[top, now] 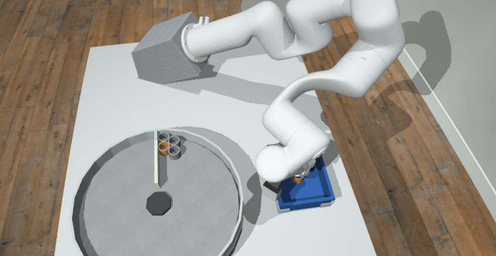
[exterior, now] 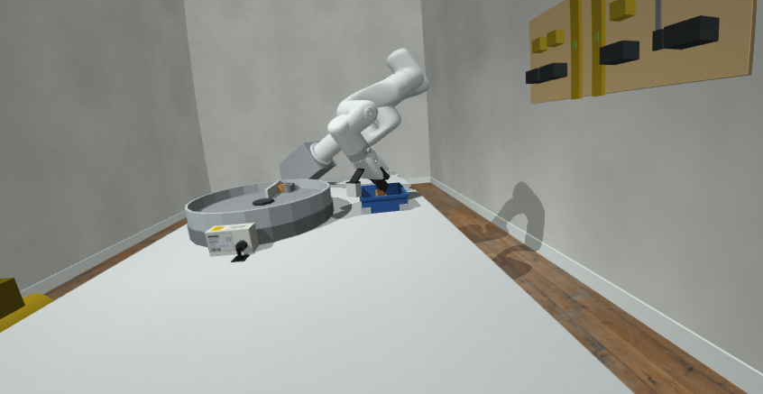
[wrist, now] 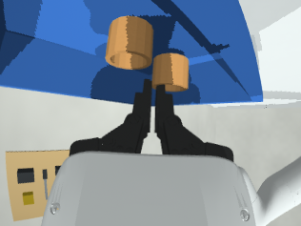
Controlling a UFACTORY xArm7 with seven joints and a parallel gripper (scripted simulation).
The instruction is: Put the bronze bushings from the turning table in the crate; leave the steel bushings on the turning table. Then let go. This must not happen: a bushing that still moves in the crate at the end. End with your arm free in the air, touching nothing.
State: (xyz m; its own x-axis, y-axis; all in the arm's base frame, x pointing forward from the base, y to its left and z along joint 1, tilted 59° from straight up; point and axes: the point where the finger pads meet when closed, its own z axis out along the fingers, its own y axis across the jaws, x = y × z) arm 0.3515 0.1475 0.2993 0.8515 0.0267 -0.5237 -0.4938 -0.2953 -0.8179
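My gripper is now 3 cm short of the blue crate and 3 cm above it. Also, from my hand: turning table (36 cm to the right, 16 cm ahead, 1 cm below).
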